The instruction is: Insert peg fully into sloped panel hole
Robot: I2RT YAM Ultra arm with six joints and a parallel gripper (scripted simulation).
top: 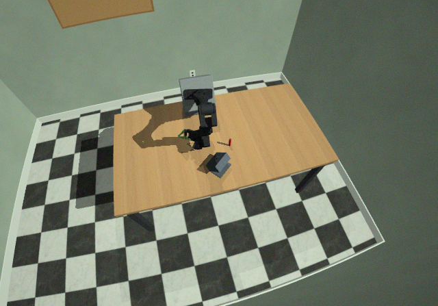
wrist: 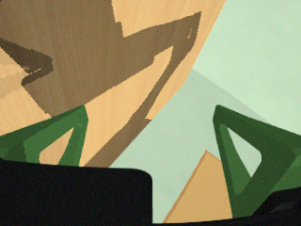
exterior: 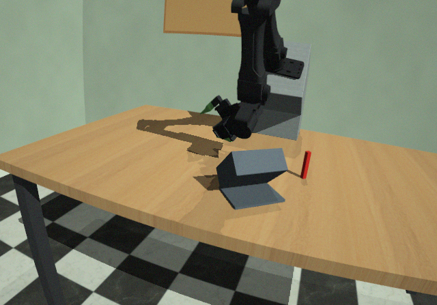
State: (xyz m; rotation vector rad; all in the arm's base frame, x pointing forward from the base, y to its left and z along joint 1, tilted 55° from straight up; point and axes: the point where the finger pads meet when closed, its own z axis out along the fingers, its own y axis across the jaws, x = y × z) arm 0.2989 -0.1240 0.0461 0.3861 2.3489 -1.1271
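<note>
The red peg lies 340 mm to the left of my hand, 40 mm below it and 20 mm ahead of it. From my hand the other things lie so: grey base plate 260 mm to the left, 200 mm ahead, 80 mm below.
</note>
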